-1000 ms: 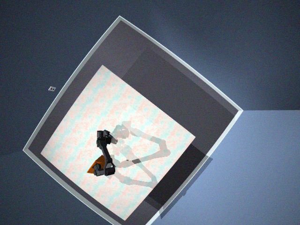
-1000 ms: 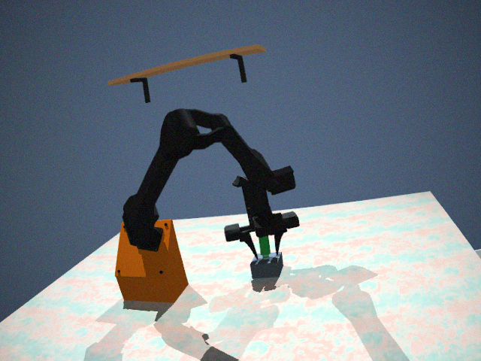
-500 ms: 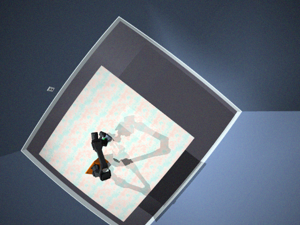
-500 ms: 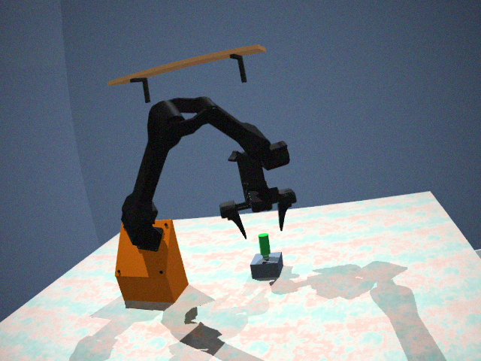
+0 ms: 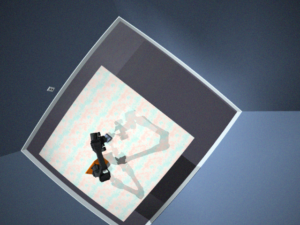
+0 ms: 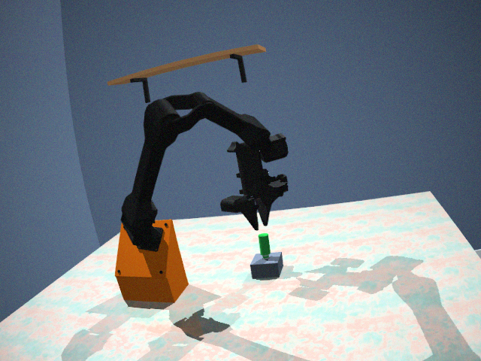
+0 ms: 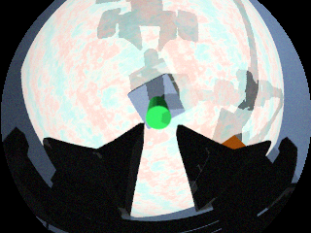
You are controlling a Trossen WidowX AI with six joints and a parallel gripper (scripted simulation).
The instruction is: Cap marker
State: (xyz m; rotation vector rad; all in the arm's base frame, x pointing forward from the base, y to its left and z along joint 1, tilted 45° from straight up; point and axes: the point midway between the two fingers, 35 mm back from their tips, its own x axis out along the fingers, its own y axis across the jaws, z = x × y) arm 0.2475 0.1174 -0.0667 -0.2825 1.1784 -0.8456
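The green cap lies 4 cm below my gripper tip. From my gripper tip the other things lie so: grey holder block 11 cm below.
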